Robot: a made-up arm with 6 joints.
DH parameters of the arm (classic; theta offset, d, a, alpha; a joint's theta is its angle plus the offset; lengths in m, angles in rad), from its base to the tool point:
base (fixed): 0.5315 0 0.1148 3.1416
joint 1: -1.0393 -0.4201 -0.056 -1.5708
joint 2: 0 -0.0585 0.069 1.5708
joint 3: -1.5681 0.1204 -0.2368 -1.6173
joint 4: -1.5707 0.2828 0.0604 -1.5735
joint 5: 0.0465 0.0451 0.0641 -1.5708
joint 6: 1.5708 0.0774 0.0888 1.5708
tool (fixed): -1.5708 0.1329 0 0
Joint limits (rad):
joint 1: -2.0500..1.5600
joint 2: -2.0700..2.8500
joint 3: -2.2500..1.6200
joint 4: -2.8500..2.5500
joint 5: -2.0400..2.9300
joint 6: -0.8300..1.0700
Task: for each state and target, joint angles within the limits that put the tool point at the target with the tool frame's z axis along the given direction. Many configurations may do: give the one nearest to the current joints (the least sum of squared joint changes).
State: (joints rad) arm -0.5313 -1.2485 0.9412 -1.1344 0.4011 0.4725
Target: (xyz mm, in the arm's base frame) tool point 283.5 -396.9 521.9 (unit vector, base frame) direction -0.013 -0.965 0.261
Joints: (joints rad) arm 0.1037 -0.8571 1.3212 -0.8609 0.0988 0.1194
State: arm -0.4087 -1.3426 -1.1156 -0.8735 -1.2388 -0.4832
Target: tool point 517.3 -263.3 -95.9 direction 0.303 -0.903 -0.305
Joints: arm -0.7878 -1.8019 -0.4951 -0.7284 -0.9304 -0.6810
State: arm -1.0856 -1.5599 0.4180 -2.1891 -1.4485 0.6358
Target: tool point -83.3 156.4 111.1 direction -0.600 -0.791 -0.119
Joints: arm -1.5982 -1.1186 -0.0886 -2.7561 -1.2621 1.0526
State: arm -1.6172 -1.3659 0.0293 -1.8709 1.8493 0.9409
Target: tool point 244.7 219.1 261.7 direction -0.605 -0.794 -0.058
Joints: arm -1.2159 -1.3790 0.7980 -2.1783 2.1599 0.7377
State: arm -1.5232 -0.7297 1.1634 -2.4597 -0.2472 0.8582
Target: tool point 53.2 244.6 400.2 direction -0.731 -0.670 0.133
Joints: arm -1.8352 -0.7752 0.9628 -2.8479 0.0345 1.0679
